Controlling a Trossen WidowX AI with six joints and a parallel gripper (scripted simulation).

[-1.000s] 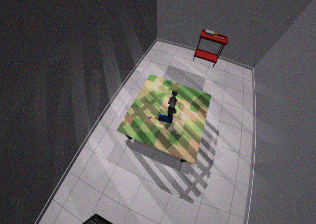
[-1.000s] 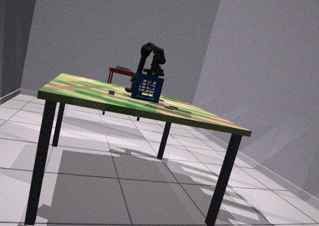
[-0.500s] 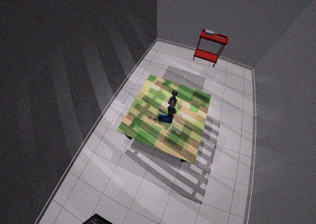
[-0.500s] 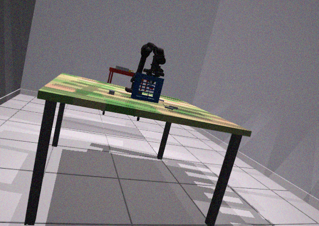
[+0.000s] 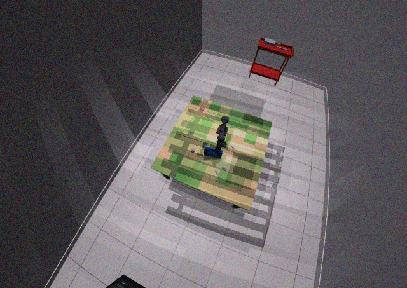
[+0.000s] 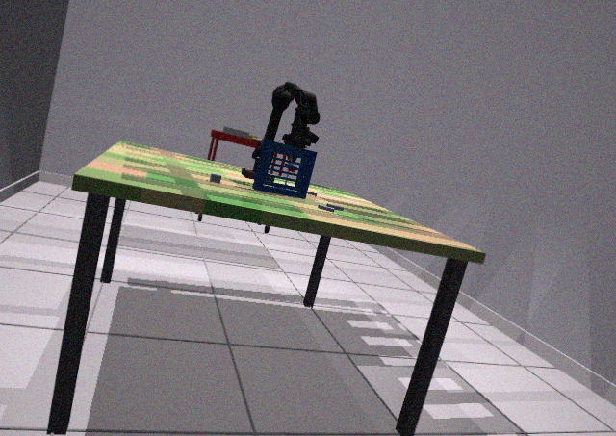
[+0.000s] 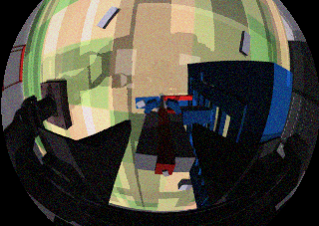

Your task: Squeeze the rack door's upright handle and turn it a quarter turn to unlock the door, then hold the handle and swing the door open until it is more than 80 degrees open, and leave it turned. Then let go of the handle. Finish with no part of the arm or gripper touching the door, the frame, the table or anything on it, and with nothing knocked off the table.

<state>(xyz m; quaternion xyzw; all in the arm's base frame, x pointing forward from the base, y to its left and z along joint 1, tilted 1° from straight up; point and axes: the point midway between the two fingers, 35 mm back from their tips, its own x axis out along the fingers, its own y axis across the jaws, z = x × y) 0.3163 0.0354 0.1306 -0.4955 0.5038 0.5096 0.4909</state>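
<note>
The upright handle is 2 cm below my gripper tip and 1 cm to the right of it.
</note>
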